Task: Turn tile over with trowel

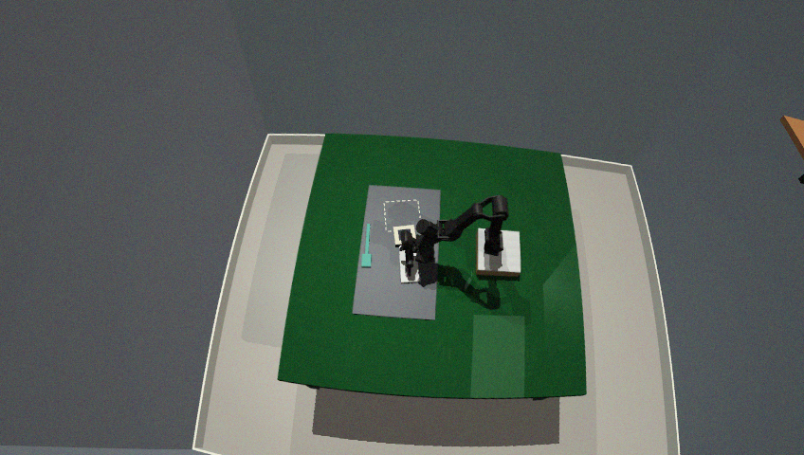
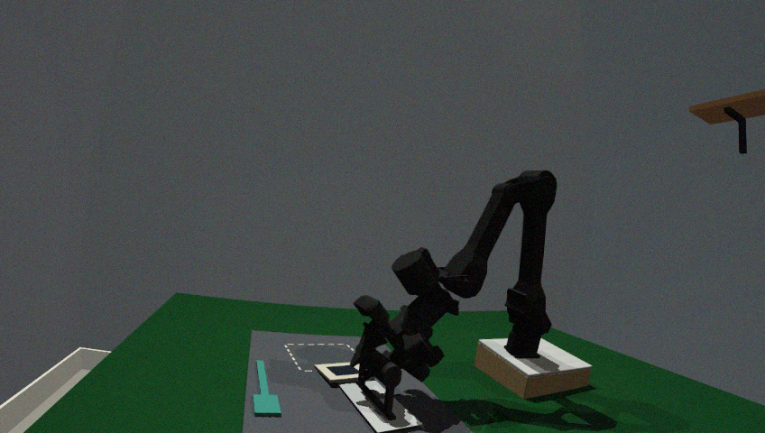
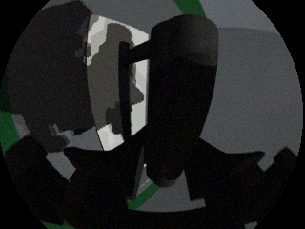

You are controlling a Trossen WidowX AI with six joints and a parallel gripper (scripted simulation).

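Right now my gripper tip is 20 mm short of the grey mat, 40 mm to the left of it and 70 mm above it. From my gripper tip the other things lie so: teal trowel: 160 mm ahead, 50 mm below; cream tile: 10 mm ahead, 100 mm to the right, 40 mm below.
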